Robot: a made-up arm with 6 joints.
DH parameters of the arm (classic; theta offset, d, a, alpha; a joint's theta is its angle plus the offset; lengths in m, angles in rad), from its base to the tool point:
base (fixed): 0.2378 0 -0.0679 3.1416
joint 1: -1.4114 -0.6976 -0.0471 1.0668
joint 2: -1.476 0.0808 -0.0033 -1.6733
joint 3: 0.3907 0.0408 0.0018 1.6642
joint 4: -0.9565 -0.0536 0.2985 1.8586
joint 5: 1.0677 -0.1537 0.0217 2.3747
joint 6: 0.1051 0 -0.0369 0
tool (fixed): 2.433 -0.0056 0 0
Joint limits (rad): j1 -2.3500..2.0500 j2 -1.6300..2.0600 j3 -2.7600..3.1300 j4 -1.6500..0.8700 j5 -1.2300..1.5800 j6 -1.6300..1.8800
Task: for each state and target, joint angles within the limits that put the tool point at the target. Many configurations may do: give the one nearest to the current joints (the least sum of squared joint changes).
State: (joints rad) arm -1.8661 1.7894 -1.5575 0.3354 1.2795 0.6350
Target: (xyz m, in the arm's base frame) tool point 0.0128 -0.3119 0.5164
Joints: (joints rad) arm -2.2960 1.8576 -1.3335 0.0616 1.1467 0.7803
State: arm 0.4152 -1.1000 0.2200 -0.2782 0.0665 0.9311
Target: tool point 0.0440 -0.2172 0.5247
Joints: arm 0.2601 -1.4997 0.4934 -0.5681 0.1058 0.8715
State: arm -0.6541 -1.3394 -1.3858 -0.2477 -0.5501 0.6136
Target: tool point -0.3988 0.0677 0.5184
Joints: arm 0.1142 -1.4921 -2.3057 0.3116 -0.5173 0.6420
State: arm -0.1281 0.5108 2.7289 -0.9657 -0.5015 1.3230
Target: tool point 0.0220 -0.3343 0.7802
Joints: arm -0.5269 0.7364 2.2705 -0.7492 -0.2972 1.2506
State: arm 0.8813 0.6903 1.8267 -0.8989 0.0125 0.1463
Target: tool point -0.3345 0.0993 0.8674
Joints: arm 1.1386 1.2438 1.8430 -0.9688 0.4957 -0.3303
